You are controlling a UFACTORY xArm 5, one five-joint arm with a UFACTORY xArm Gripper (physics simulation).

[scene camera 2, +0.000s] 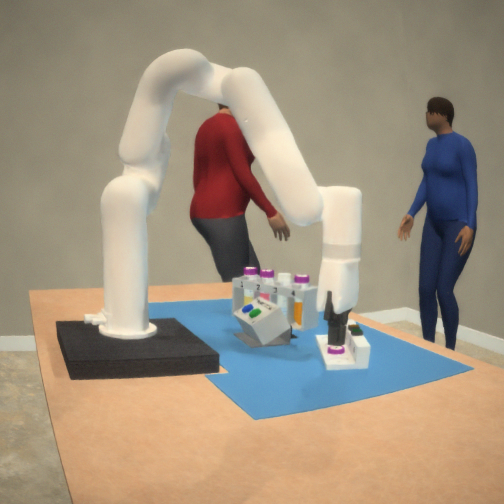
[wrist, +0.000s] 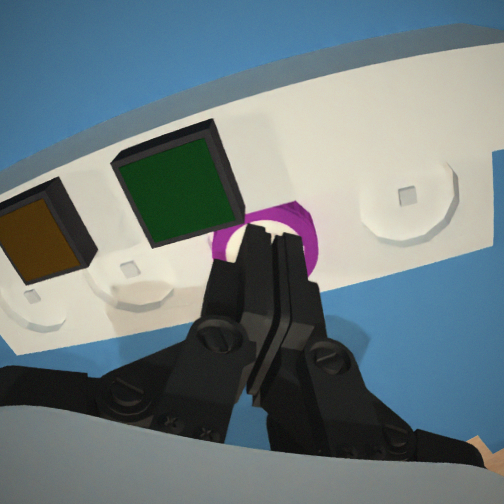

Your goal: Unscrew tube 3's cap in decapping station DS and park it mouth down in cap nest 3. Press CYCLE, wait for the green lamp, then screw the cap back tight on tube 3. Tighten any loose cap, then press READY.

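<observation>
The decapping station holds four tubes. Three wear purple caps, and the third tube shows a bare white top. The purple cap sits in a nest of the white cap nest block. In the wrist view the cap is a purple ring with a pale centre, partly hidden by my fingers. My gripper hangs straight over the cap with both fingers pressed together and nothing between them. It also shows in the scene view. I cannot tell which way the cap's mouth faces.
A dark green square lamp and an amber one stand on the nest block. Empty nests lie beside the cap. A slanted box carries a blue button and a green button. Two people stand behind the table.
</observation>
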